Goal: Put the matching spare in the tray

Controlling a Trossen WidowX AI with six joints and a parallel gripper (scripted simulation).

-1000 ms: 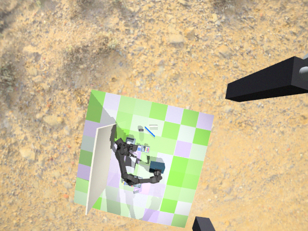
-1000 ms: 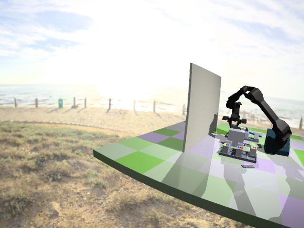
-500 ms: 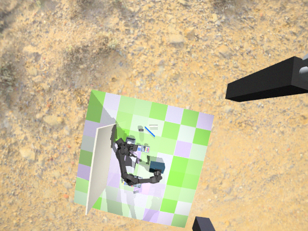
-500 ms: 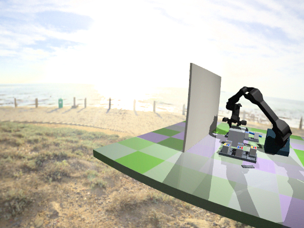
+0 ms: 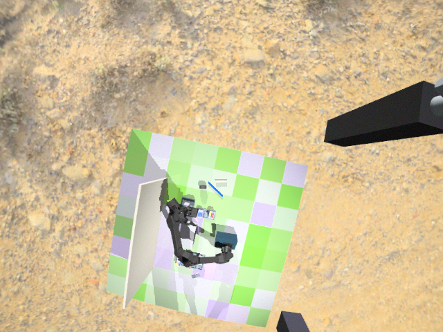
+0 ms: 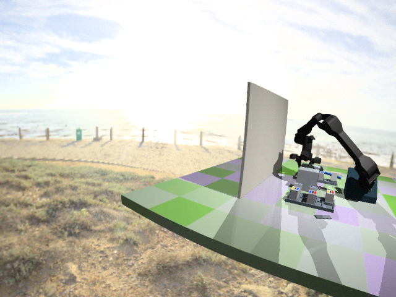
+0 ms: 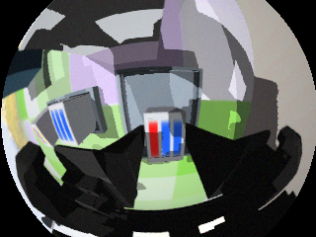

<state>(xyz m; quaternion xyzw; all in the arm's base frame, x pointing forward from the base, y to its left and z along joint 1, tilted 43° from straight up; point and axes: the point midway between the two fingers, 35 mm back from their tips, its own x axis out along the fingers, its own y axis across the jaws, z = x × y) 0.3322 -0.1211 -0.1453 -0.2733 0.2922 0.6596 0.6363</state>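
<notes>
Right now the spare is 10 mm above my gripper tip. Round my gripper tip: mounted unit: 190 mm to the left, 50 mm behind, 30 mm above; tray: 20 mm below; dark piece: 160 mm to the right, 90 mm behind.
</notes>
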